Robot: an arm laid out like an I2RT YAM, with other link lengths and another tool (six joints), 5 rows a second.
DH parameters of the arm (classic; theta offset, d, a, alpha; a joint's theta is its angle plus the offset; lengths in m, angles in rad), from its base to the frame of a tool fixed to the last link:
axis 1: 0 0.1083 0.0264 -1.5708
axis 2: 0 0 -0.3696 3.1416
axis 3: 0.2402 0 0.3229 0
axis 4: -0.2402 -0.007 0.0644 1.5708
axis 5: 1.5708 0.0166 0 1.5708
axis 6: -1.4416 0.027 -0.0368 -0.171
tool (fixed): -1.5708 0.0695 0 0
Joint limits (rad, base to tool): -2.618..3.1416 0..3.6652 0..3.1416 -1.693..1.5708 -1.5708..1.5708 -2.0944..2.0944
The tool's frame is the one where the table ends.
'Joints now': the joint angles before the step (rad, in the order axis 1, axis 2, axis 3, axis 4, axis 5, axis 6). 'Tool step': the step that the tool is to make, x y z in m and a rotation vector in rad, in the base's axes. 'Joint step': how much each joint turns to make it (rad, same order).
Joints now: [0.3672, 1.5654, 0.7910, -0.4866, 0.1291, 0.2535]
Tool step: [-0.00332, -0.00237, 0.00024, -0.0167, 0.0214, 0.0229]
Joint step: [0.0000, 0.0000, 0.0000, -0.0228, 0.0008, -0.0244]
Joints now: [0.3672, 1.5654, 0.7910, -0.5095, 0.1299, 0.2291]
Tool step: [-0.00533, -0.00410, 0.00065, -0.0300, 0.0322, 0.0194]
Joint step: [0.0000, 0.0000, 0.0000, -0.0377, 0.0107, -0.0233]
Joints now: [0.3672, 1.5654, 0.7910, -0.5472, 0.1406, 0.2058]
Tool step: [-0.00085, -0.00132, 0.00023, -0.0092, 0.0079, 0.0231]
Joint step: [0.0000, 0.0000, 0.0000, -0.0073, 0.0000, -0.0241]
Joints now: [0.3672, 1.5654, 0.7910, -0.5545, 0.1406, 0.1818]
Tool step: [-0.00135, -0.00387, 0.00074, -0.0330, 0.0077, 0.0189]
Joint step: [0.0000, 0.0000, 0.0000, -0.0152, 0.0229, -0.0252]
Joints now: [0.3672, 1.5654, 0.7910, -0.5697, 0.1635, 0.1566]
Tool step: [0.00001, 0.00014, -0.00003, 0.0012, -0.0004, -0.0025]
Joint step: [0.0000, 0.0000, 0.0000, 0.0004, -0.0004, 0.0027]
